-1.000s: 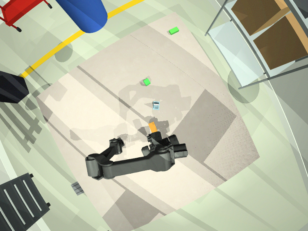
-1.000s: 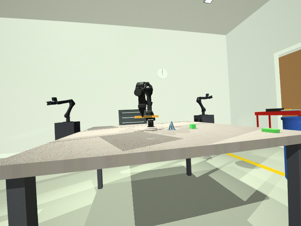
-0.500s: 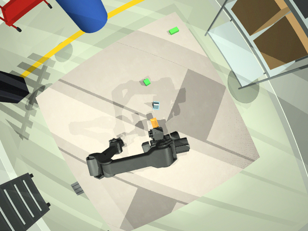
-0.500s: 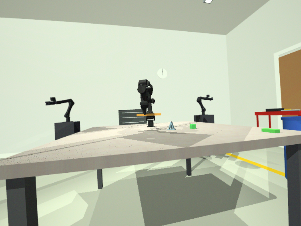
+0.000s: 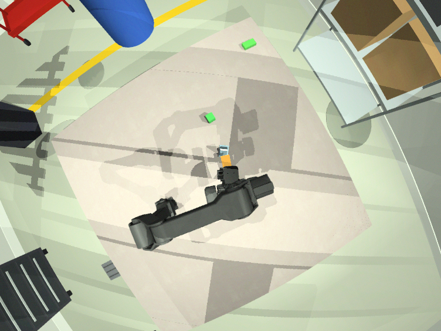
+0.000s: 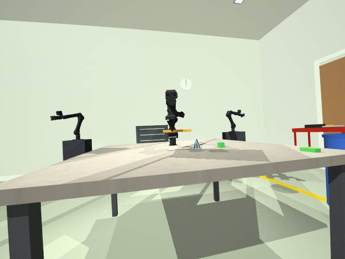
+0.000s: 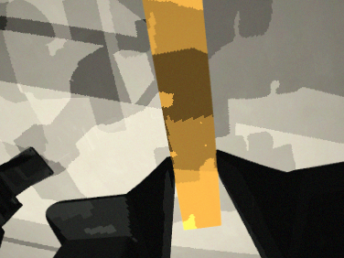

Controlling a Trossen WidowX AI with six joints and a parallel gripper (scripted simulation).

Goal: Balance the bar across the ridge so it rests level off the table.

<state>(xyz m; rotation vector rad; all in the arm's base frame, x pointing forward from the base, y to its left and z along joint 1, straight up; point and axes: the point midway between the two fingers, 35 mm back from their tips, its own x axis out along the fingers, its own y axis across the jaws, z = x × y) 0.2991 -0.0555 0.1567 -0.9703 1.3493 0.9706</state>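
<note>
The blue-grey ridge is 15 cm to the left of my gripper tip, 9 cm below it and 5 cm ahead of it. Also, from my gripper tip: orange bar (3 cm to the left, 1 cm ahead); green cube (31 cm to the left, 11 cm below, 8 cm ahead); green flat block (56 cm to the left, 44 cm ahead, 11 cm below).
</note>
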